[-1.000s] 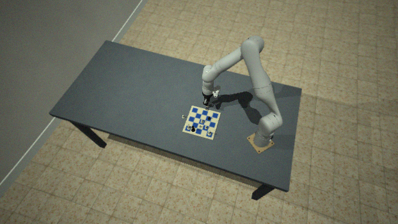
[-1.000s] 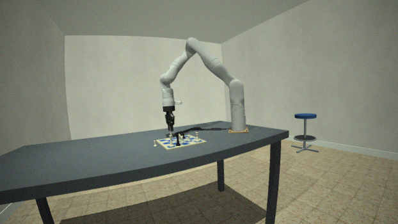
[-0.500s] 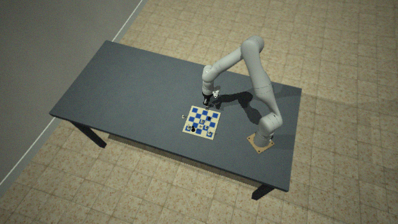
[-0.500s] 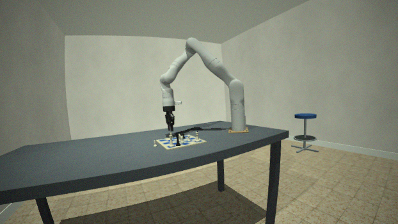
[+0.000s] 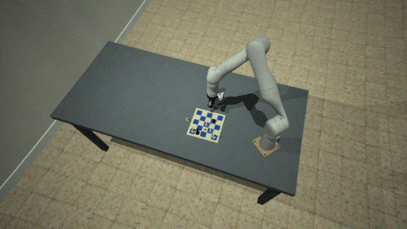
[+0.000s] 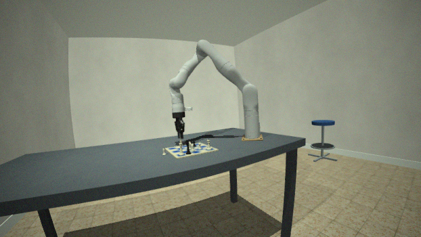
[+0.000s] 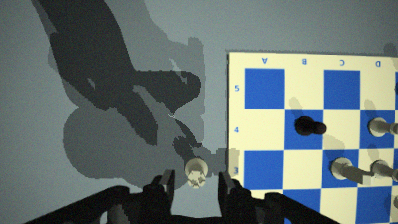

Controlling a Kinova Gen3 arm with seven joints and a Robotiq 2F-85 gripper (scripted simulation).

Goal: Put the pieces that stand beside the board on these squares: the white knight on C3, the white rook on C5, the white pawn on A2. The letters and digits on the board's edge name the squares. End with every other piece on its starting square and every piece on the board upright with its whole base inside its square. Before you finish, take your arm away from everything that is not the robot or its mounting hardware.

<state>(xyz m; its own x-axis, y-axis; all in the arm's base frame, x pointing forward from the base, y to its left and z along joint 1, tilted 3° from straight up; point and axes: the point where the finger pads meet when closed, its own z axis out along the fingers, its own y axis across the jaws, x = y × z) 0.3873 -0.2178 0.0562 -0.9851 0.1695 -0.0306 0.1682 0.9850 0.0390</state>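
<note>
Now: hand 4 cm above the white rook. The rest, counted from my hand: white king 20 cm to the left, 10 cm ahead, 2 cm below; then black pawn 11 cm to the left, 4 cm below, 3 cm behind; then chessboard 14 cm to the left, 6 cm below, 2 cm ahead.
</note>
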